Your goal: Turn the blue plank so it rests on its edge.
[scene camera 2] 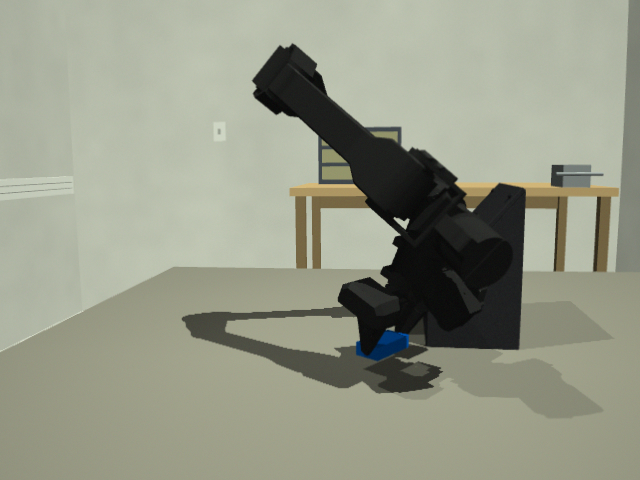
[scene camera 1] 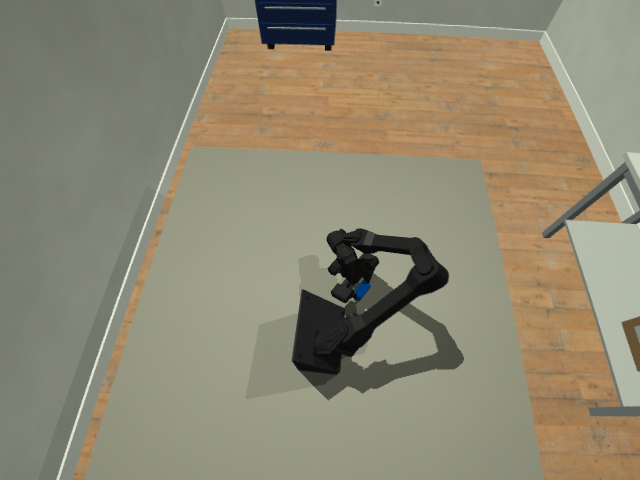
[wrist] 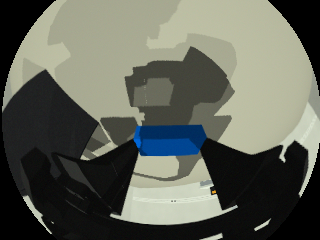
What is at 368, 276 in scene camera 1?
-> My gripper.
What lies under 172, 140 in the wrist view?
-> A blue plank.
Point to a blue plank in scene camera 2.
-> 391, 342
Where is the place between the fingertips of my gripper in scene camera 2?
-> At 381, 346
